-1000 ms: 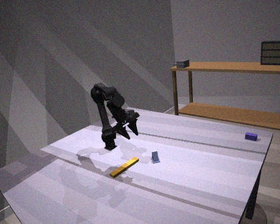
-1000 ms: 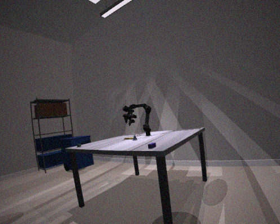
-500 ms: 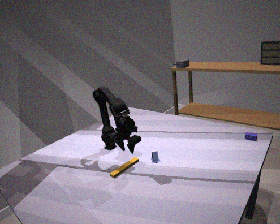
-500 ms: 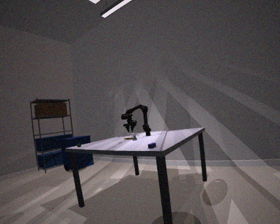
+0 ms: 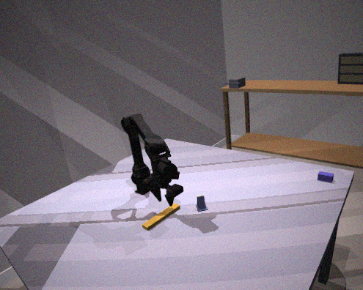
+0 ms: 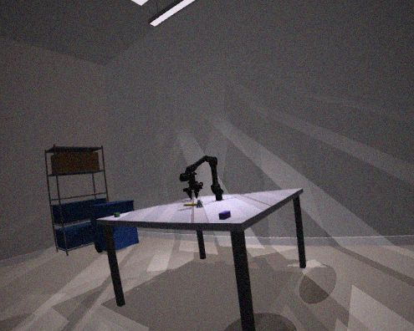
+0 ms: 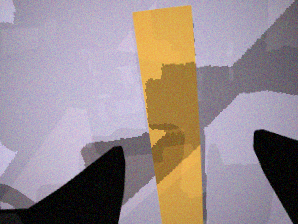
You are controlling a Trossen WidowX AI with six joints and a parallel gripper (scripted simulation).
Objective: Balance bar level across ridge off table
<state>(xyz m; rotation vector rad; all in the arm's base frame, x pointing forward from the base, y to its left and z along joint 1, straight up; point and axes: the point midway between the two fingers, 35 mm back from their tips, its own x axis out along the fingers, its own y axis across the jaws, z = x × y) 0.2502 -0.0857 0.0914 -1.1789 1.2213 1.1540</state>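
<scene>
The yellow bar lies 10 mm behind my gripper tip, 30 mm to the right of it and 50 mm below it. The rest, counted from my gripper tip: purple block (490 mm ahead, 590 mm to the left, 40 mm below); then green cube (490 mm ahead, 410 mm to the right, 40 mm below).
</scene>
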